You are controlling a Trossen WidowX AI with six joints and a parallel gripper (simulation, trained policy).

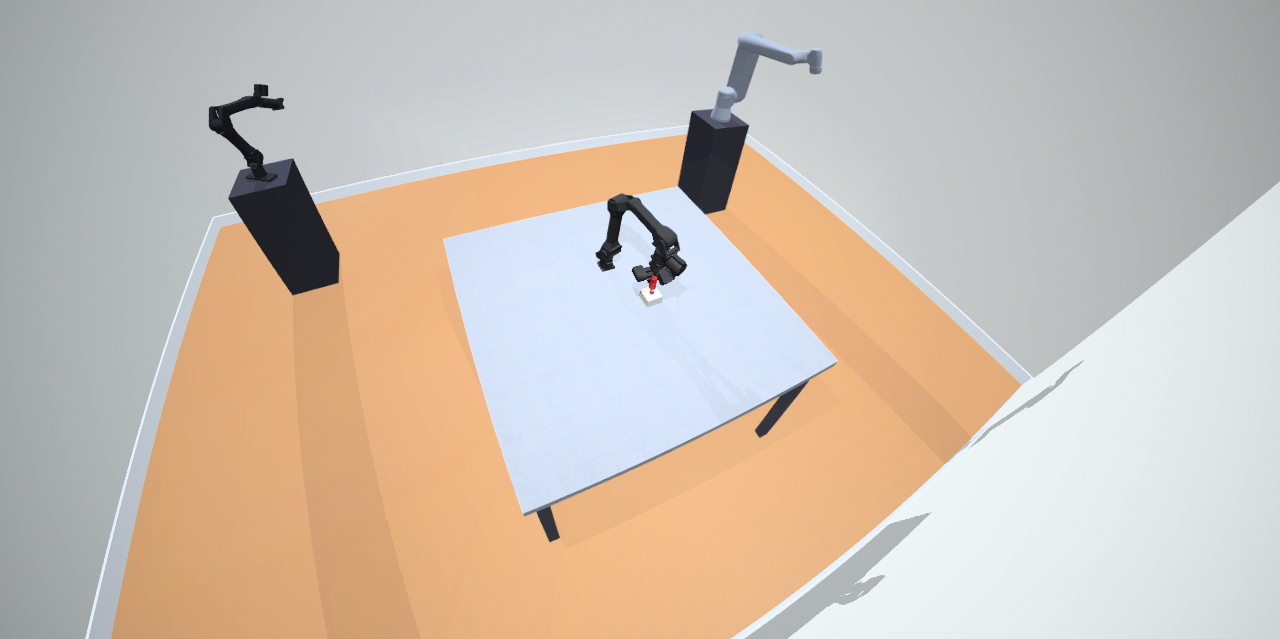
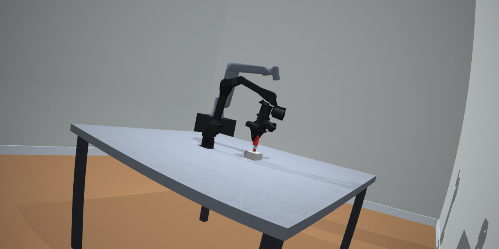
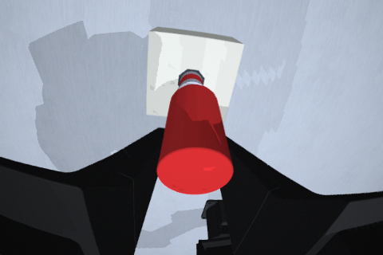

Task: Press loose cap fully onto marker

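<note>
Now: gripper tip 10 mm short of the red cap and 10 mm below it. Also, from my gripper tip: white holder block 10 mm ahead, 80 mm below.
</note>
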